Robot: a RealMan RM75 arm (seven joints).
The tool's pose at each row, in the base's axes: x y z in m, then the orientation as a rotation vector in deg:
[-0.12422, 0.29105, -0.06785, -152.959, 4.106, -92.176]
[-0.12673, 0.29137, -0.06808, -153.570, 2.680, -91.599]
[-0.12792, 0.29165, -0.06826, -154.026, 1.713, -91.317]
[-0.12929, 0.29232, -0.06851, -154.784, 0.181, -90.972]
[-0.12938, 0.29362, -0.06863, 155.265, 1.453, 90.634]
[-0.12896, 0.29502, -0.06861, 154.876, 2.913, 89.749]
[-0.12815, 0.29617, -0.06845, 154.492, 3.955, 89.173]
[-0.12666, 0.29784, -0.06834, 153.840, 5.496, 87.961]
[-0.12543, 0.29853, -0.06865, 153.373, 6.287, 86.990]
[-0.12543, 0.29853, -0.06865, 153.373, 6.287, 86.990]
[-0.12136, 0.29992, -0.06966, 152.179, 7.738, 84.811]
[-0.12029, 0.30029, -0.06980, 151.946, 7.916, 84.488]
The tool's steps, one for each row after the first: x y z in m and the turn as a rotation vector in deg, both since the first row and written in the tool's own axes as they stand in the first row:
[-0.00139, -0.00024, -0.00211, 0.288, -0.525, -0.889]
[-0.00212, -0.00048, -0.00308, 0.399, -0.831, -1.544]
[-0.00301, -0.00110, -0.00418, 0.492, -1.268, -2.626]
[-0.00323, -0.00239, -0.00421, 0.444, -1.606, -3.867]
[-0.00309, -0.00380, -0.00385, 0.265, -1.964, -5.065]
[-0.00263, -0.00498, -0.00321, 0.094, -2.154, -5.954]
[-0.00192, -0.00669, -0.00195, -0.362, -2.608, -7.404]
[-0.00166, -0.00740, -0.00072, -0.835, -2.991, -8.303]
[-0.00166, -0.00740, -0.00072, -0.835, -2.991, -8.303]
[-0.00072, -0.00886, 0.00335, -2.098, -3.812, -10.218]
[-0.00037, -0.00925, 0.00436, -2.338, -3.916, -10.509]

